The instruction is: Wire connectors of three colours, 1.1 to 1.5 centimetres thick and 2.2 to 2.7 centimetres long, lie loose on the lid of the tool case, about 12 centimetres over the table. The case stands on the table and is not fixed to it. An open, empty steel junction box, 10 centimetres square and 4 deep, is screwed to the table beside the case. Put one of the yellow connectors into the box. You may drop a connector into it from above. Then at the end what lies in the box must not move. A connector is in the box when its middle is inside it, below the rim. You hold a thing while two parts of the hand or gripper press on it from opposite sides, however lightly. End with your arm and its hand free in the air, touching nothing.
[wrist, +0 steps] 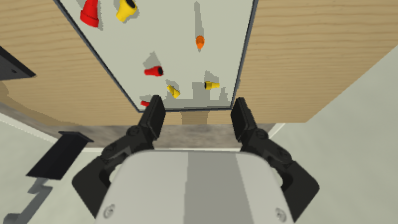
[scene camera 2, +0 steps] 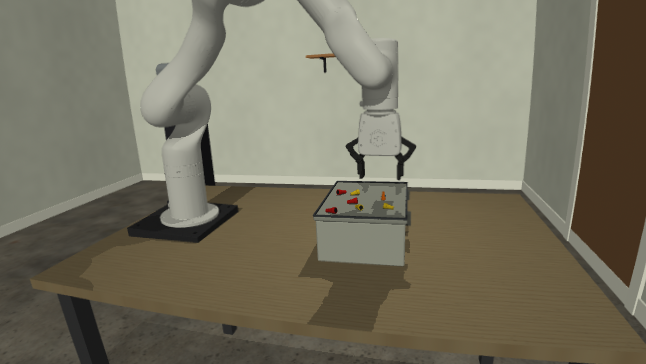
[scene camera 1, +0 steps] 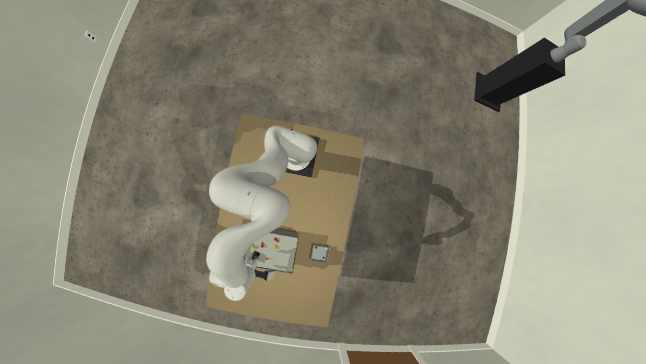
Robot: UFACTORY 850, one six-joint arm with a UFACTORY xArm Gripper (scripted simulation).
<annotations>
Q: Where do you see a grey tool case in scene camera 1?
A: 282, 259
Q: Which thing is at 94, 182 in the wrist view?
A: My gripper.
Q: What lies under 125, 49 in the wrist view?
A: A grey tool case.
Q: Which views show the grey tool case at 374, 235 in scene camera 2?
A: The wrist view, scene camera 2 and scene camera 1: all of them.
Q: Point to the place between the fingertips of my gripper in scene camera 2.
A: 380, 178
</annotations>
